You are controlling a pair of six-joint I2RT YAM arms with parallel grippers.
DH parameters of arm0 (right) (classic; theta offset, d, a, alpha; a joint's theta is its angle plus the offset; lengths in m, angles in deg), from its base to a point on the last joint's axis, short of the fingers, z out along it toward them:
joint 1: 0 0.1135 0.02 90
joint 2: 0 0 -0.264 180
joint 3: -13.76 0 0.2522 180
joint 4: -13.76 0 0.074 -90
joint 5: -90 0 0 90
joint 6: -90 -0.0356 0 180
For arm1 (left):
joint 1: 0 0.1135 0.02 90
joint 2: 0 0 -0.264 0
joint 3: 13.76 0 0.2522 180
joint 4: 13.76 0 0.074 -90
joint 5: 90 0 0 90
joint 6: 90 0.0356 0 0
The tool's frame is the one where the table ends.
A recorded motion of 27 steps. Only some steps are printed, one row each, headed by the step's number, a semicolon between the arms.
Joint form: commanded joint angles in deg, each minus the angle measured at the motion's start. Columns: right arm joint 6, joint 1, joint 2, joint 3, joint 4, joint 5; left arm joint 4, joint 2, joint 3, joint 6, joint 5, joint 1.
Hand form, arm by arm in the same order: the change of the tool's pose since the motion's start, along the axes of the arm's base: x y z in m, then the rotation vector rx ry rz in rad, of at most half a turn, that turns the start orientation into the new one. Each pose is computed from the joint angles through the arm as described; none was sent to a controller.
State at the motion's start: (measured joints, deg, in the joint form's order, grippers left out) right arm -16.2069 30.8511 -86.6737 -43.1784 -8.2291 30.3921; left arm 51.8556 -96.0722 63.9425 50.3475 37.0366 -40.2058
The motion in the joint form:
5: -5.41 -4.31 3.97 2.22 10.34 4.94; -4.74 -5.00 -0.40 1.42 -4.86 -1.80
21: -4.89 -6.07 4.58 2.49 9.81 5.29; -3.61 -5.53 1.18 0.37 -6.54 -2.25
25: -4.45 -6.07 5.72 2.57 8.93 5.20; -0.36 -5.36 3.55 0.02 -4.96 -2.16
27: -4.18 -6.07 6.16 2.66 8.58 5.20; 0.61 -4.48 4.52 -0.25 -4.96 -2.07
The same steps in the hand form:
5: 0.0105 -0.0161 0.0215 0.1794 -0.0837 -0.0715; 0.0048 -0.0136 -0.0274 0.0634 -0.0588 -0.0433
21: 0.0126 -0.0246 0.0223 0.1779 -0.0881 -0.0925; 0.0067 -0.0174 -0.0242 0.0918 -0.0684 -0.0333
25: 0.0101 -0.0259 0.0259 0.1764 -0.0973 -0.0888; 0.0080 -0.0191 -0.0133 0.0814 -0.0380 -0.0300
27: 0.0089 -0.0264 0.0270 0.1751 -0.1009 -0.0860; 0.0086 -0.0189 -0.0047 0.0727 -0.0472 -0.0239

